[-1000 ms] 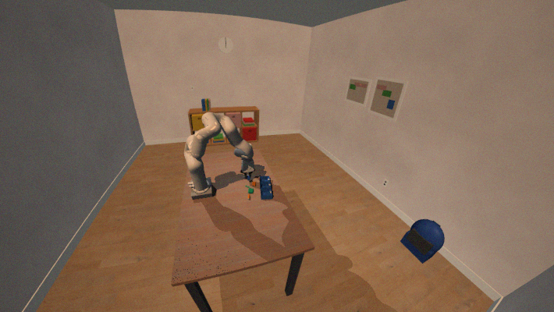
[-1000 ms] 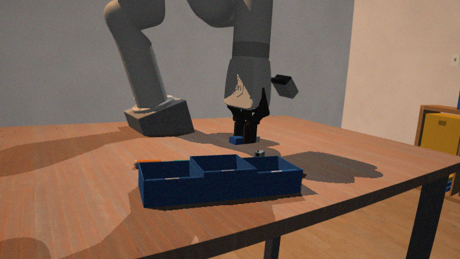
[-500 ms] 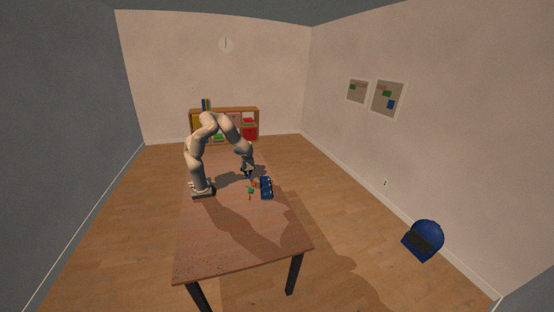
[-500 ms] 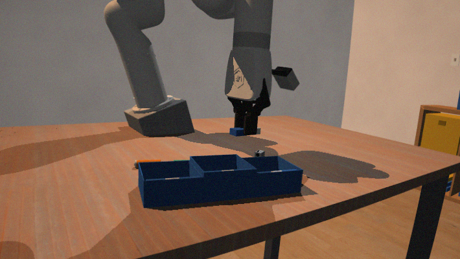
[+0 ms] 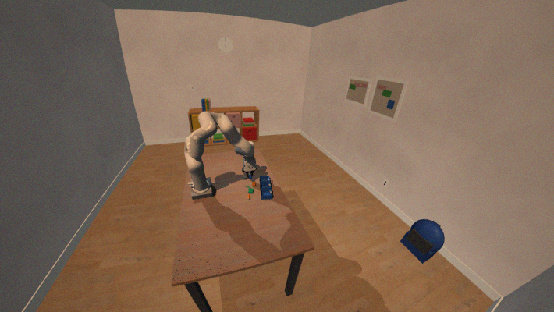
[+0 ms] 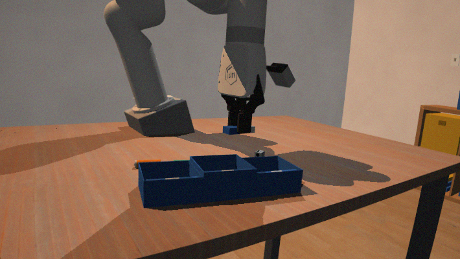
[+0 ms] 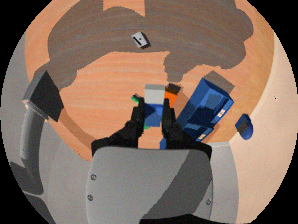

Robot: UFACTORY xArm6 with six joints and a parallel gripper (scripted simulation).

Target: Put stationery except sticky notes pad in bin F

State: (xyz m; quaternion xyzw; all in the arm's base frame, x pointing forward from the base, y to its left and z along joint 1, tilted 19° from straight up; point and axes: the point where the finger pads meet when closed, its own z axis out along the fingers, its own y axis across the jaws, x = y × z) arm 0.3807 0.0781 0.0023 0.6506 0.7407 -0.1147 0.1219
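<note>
Right now my hand is 80 mm to the right of the grey-white sharpener, 80 mm above it and 30 mm past it. Round my hand: orange block 80 mm below, 40 mm to the right, 30 mm ahead; then thin green stick 80 mm below, 50 mm to the right, 20 mm behind; then blue-and-white piece 20 mm below, 10 mm to the left.
</note>
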